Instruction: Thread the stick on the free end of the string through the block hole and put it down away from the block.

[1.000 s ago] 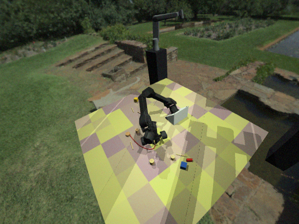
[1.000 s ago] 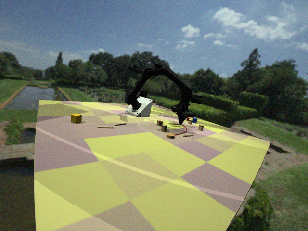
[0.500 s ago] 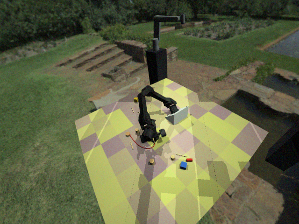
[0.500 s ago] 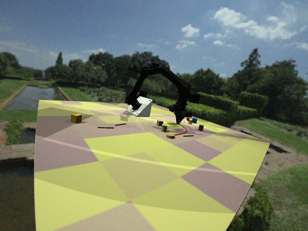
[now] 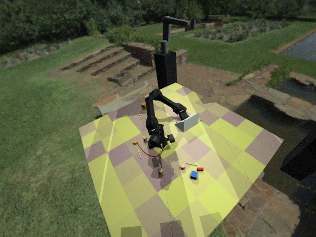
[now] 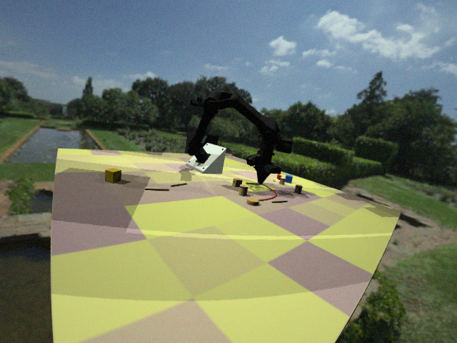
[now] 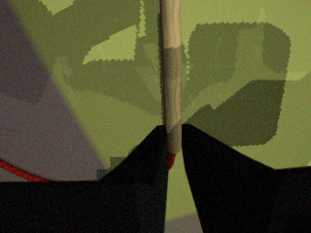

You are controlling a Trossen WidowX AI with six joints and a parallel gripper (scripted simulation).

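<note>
The wooden block lies 10 cm to the right of my gripper tip and 5 cm behind it. From my gripper tip the other things lie so: round wooden button (21 cm to the right, 11 cm ahead, 1 cm below); blue cube (30 cm to the left); wooden cylinder (17 cm to the right, 4 cm ahead).
</note>
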